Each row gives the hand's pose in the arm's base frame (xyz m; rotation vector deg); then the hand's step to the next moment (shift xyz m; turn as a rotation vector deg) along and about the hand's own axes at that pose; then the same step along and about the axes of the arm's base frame.
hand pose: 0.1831 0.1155 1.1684 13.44 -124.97 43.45
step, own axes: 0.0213 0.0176 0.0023 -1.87 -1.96 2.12
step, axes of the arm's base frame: -0.0226 0.0145 0.0069 0.68 -2.97 -1.59
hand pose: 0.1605 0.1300 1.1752 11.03 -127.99 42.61
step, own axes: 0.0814 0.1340 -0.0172 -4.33 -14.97 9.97
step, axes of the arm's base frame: -0.0936 0.1268 0.0064 2.13 -18.30 -1.70
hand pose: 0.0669 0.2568 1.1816 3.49 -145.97 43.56
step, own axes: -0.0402 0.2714 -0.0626 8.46 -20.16 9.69
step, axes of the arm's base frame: 0.0154 0.2586 -0.1098 -8.17 -21.37 6.97
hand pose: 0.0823 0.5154 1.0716 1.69 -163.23 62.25
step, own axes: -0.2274 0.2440 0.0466 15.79 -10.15 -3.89
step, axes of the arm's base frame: 0.2103 0.1478 -0.2177 -14.89 -4.75 11.09
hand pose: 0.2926 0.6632 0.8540 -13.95 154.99 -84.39
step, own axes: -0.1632 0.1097 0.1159 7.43 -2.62 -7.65
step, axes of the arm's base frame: 0.1625 -0.0112 -0.1599 -7.95 3.74 6.58
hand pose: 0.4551 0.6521 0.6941 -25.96 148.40 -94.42
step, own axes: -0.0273 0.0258 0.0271 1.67 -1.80 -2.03
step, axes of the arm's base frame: 0.0254 -0.0065 -0.0382 -1.58 0.64 2.69
